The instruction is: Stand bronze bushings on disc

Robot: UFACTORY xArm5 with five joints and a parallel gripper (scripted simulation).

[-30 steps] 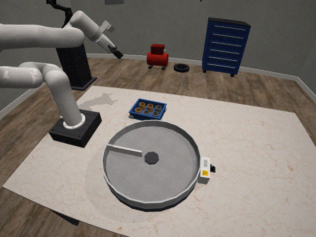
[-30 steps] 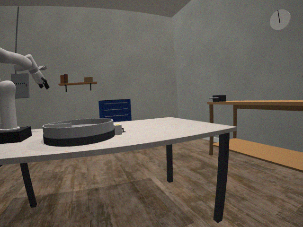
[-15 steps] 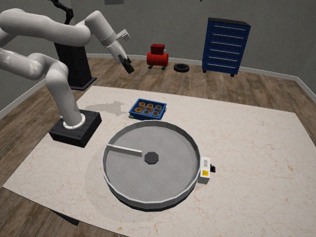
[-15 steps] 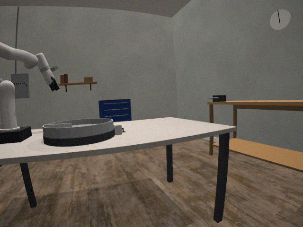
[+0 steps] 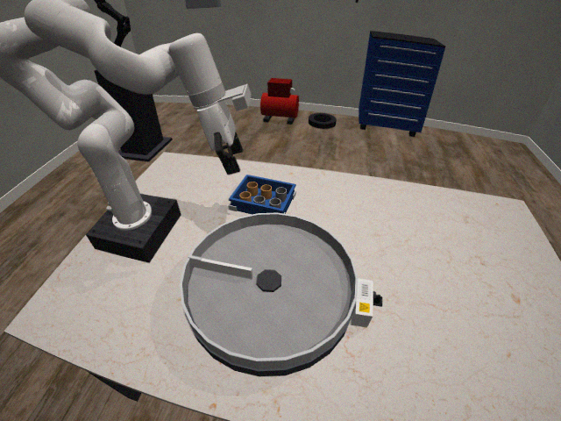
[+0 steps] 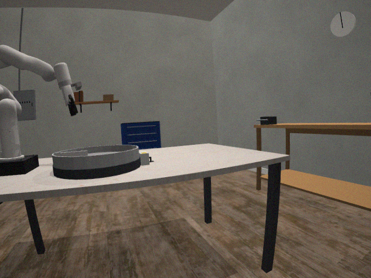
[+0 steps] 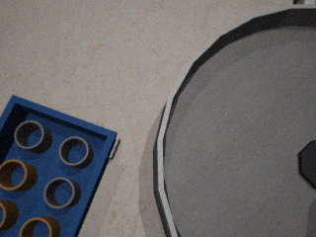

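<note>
Right now my hand is 10 mm short of the blue crate, 190 mm to the right of it and 260 mm above it. From my hand the other things lie so: turntable (120 mm ahead, 160 mm to the right, 230 mm below).
</note>
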